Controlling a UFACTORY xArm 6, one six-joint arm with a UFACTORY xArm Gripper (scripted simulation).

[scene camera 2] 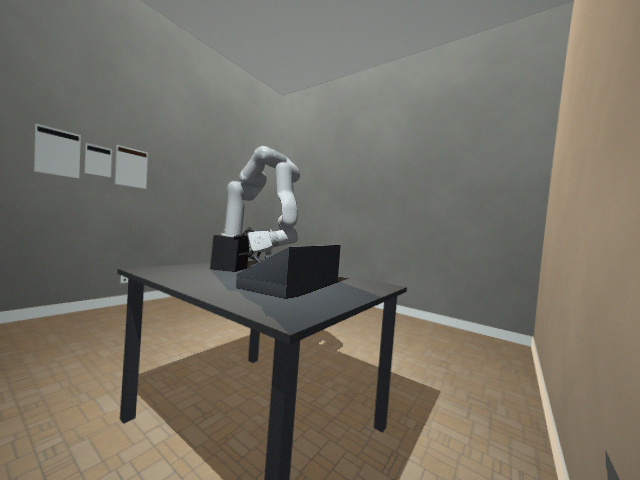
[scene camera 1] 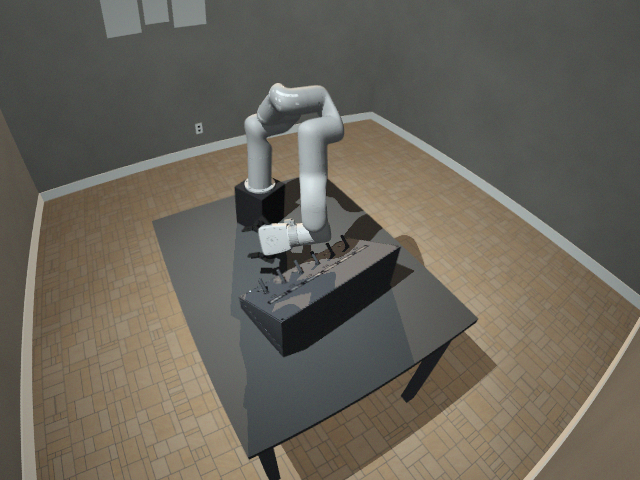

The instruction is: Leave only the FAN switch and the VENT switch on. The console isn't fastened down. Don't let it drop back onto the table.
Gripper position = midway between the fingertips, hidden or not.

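My gripper (scene camera 1: 245, 243), visible. Dark wedge-shaped console (scene camera 2: 294, 270), visible.
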